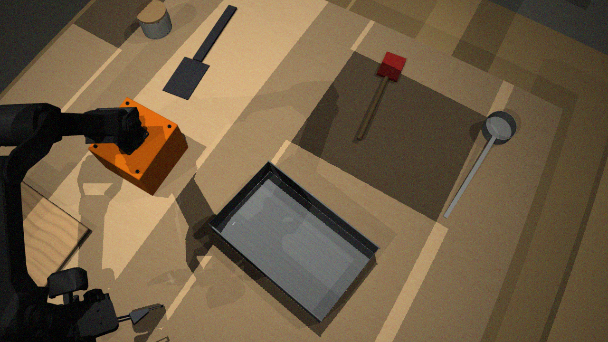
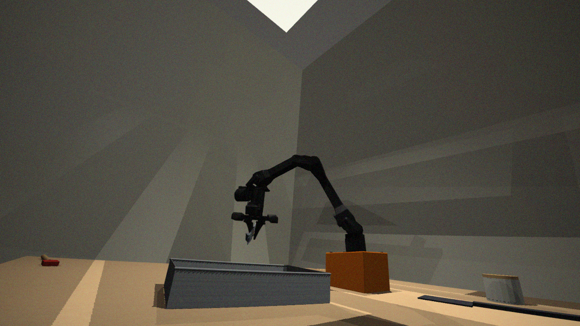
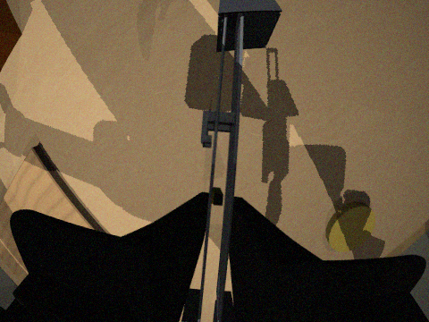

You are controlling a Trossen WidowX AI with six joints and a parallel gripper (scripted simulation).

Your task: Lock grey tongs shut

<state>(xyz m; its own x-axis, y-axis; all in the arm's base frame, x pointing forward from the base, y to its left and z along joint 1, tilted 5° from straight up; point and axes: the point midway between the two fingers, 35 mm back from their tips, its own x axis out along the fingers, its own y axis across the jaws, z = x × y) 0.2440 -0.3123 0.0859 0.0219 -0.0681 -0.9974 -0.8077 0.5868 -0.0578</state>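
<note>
The wooden board is 38 cm behind my gripper tip, 12 cm below it and 3 cm to the right of it. The rest, counted from my gripper tip: black spatula 62 cm to the left, 34 cm behind, 12 cm below; grey roasting tin 37 cm to the left, 16 cm ahead, 10 cm below; lidded pot 61 cm to the left, 51 cm behind, 9 cm below.
</note>
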